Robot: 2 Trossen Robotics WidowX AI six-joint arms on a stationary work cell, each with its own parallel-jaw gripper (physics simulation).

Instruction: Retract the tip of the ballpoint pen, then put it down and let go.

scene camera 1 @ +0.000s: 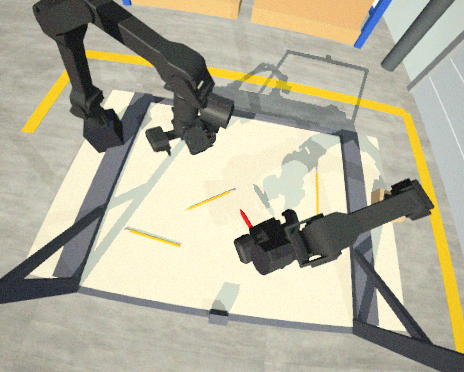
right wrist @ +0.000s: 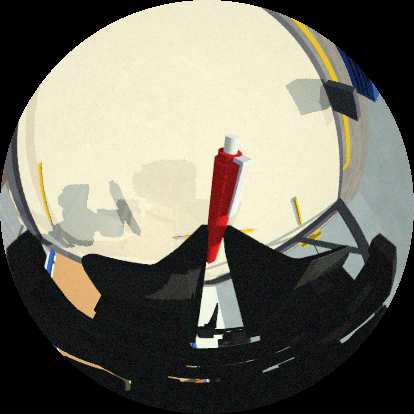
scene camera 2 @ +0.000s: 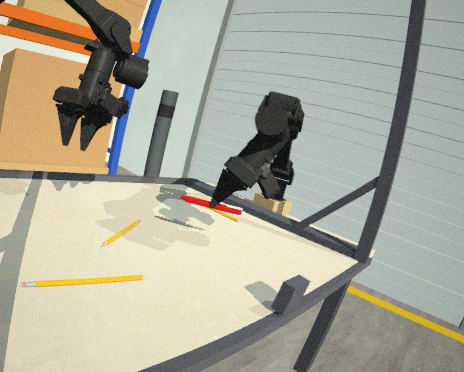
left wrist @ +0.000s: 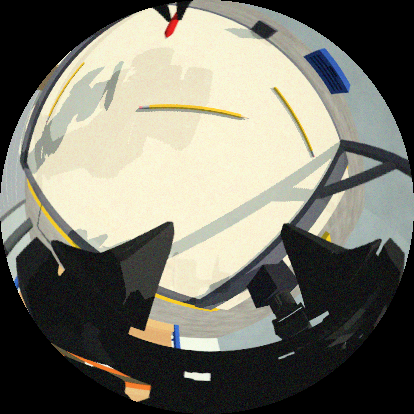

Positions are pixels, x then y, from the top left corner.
Labels:
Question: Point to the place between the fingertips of the left gripper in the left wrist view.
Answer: At 230, 228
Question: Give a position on a dark frame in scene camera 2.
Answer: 234, 342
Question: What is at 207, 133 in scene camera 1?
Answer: The left gripper.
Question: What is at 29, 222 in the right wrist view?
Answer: A dark frame.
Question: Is the left gripper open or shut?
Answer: Open.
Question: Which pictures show the left gripper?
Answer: Scene camera 1, the right wrist view, scene camera 2 and the left wrist view: all of them.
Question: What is the left gripper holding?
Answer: Nothing.

